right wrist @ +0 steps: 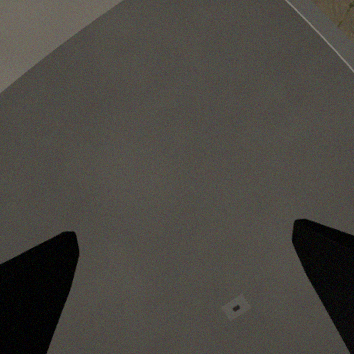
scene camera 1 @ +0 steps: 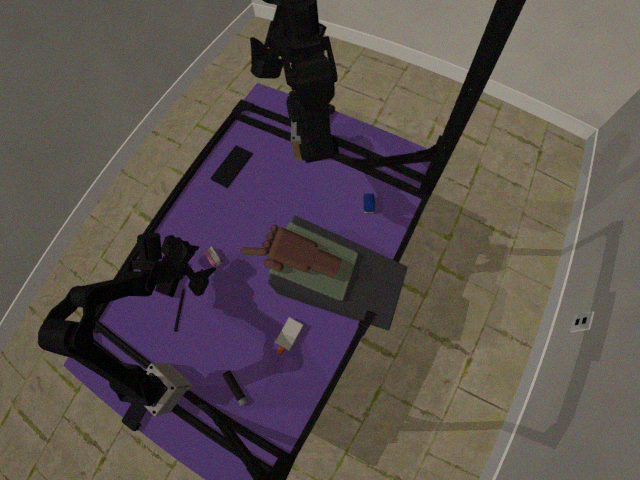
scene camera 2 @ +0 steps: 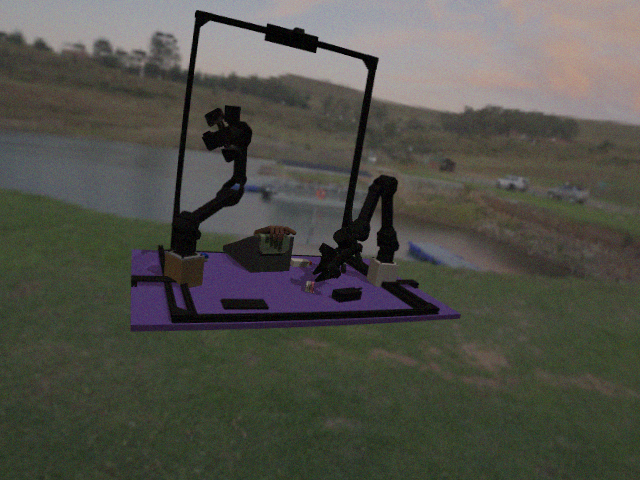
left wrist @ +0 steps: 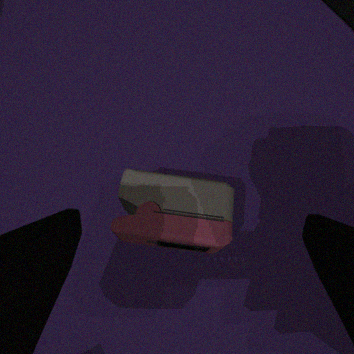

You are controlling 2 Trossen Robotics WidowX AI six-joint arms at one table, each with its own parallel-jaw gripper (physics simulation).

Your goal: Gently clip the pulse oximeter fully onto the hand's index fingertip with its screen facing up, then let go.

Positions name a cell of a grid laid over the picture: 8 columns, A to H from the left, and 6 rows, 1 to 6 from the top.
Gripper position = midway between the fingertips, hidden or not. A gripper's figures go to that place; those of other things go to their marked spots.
Scene:
My left gripper (scene camera 2: D4): 162 cm from the lens. My right gripper (scene camera 2: C2) is 143 cm from the lens.

